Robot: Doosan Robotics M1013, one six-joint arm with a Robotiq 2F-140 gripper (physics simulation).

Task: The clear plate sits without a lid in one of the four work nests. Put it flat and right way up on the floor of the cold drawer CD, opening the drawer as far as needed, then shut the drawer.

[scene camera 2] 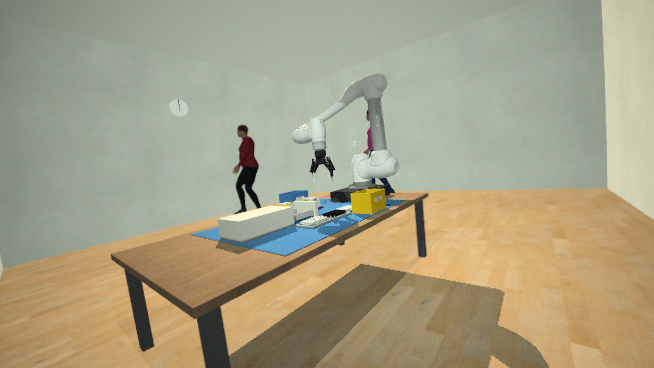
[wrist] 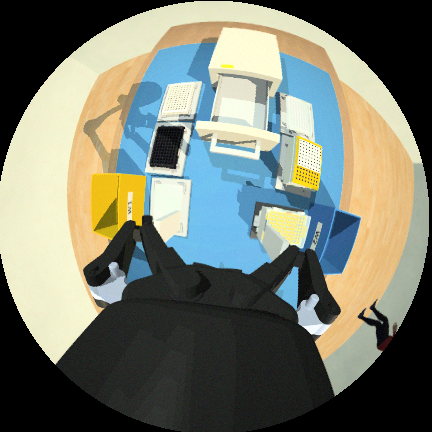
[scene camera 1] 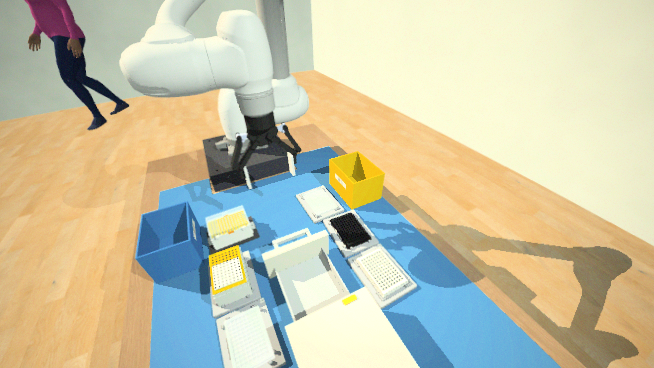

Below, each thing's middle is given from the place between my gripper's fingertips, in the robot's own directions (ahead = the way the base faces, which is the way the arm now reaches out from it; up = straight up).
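Scene:
The cold drawer [scene camera 1: 327, 319] is 420 mm ahead of my hand, 10 mm to the right of it and 130 mm below it. I find the white plate [scene camera 1: 383, 274] 190 mm to the left of my hand, 330 mm ahead of it and 170 mm below it. The black plate [scene camera 1: 349, 229] sits 160 mm ahead of my hand, 170 mm below it and 190 mm to the left of it. As for the yellow-and-white tip rack [scene camera 1: 230, 282], it is 140 mm below my hand, 160 mm ahead of it and 190 mm to the right of it.

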